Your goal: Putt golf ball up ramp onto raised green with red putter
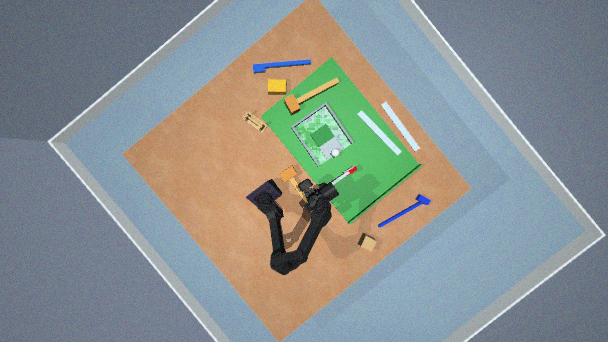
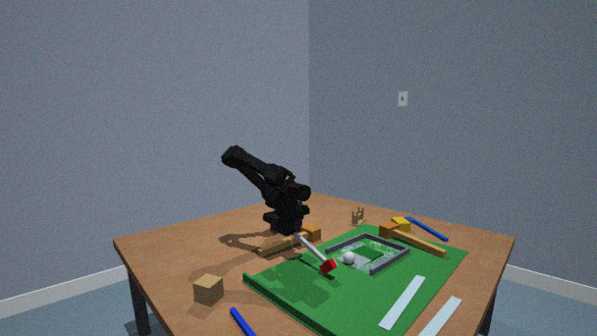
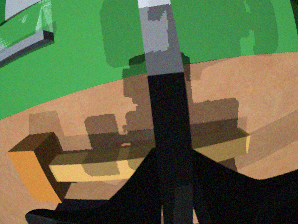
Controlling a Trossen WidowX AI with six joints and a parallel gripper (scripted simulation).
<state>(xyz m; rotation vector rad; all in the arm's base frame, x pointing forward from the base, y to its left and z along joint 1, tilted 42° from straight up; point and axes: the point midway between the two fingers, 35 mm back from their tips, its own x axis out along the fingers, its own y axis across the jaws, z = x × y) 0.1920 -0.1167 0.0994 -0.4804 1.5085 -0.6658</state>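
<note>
Now: the red putter 12 cm ahead of my gripper tip and 1 cm to the right of it. Also, from my gripper tip: white golf ball 23 cm ahead, 9 cm to the left, 5 cm below; tan cube 37 cm to the right, 6 cm ahead, 5 cm below; green mat 29 cm ahead, 12 cm to the left, 8 cm below.
</note>
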